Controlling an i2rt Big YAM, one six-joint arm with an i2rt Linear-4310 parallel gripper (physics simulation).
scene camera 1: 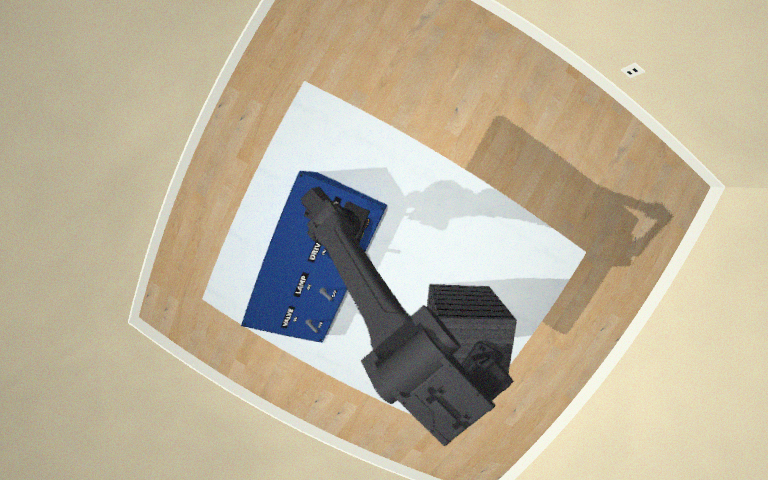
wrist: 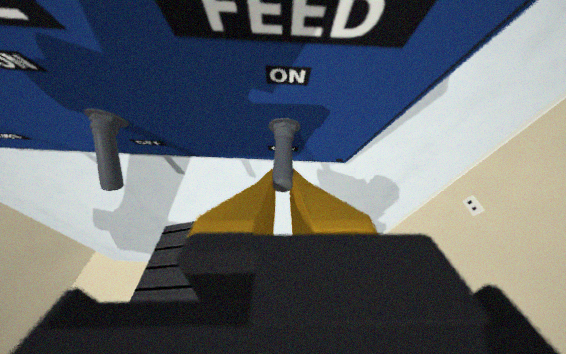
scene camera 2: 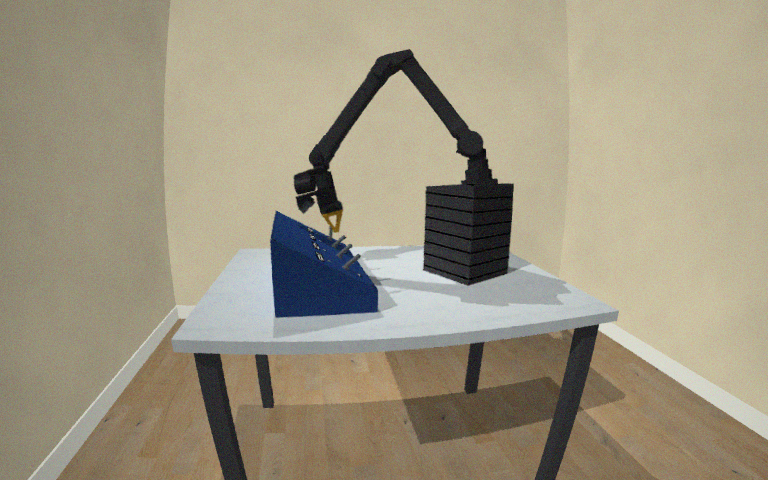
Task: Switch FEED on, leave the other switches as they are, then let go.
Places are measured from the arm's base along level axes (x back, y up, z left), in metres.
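Pixels of known places: gripper, fingertip midpoint: point(scene camera 1: 361, 224) point(wrist: 282, 176) point(scene camera 2: 336, 232); arm's base, link origin: point(scene camera 1: 478, 365) point(scene camera 2: 479, 184).
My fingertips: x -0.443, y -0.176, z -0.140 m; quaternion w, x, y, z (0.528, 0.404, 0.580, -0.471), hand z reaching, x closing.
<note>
Ahead of a thing's pixels: the offset from my fingertips to its top centre. "*": to the spot under its first point.
The blue sloped switch panel point(scene camera 1: 271, 283) point(scene camera 2: 317, 288) point(wrist: 200, 90) stands on the table. My gripper point(scene camera 2: 336, 228) point(wrist: 282, 176) is shut on the grey FEED lever @(dx -0.020, dy +0.025, dz +0.002 m) point(scene camera 2: 330, 231) point(wrist: 283, 145), near its tip. In scene camera 2 this lever stands more upright than the others. The FEED label @(dx -0.088, dy +0.014, dz +0.007 m) point(wrist: 295, 20) and the ON mark @(* dx -0.066, dy -0.002, dz +0.005 m) point(wrist: 288, 75) lie above its base; the lever partly covers the lower mark. The DRIVE lever @(dx +0.003, dy +0.013, dz +0.120 m) point(scene camera 2: 338, 241) point(wrist: 108, 160), LAMP lever @(dx +0.012, dy +0.013, dz +0.240 m) point(scene camera 1: 325, 293) point(scene camera 2: 343, 250) and VALVE lever @(dx +0.022, dy +0.013, dz +0.360 m) point(scene camera 1: 312, 325) point(scene camera 2: 351, 260) lean to the panel's low edge. In scene camera 1 my arm hides the fingers.
The black ribbed pedestal point(scene camera 1: 472, 333) point(scene camera 2: 489, 232) point(wrist: 167, 265) carries the arm and stands on the white table point(scene camera 1: 283, 135) point(scene camera 2: 453, 333), across from the panel's low edge. The DRIVE lever is the FEED lever's neighbour, left of my fingers in the wrist view.
</note>
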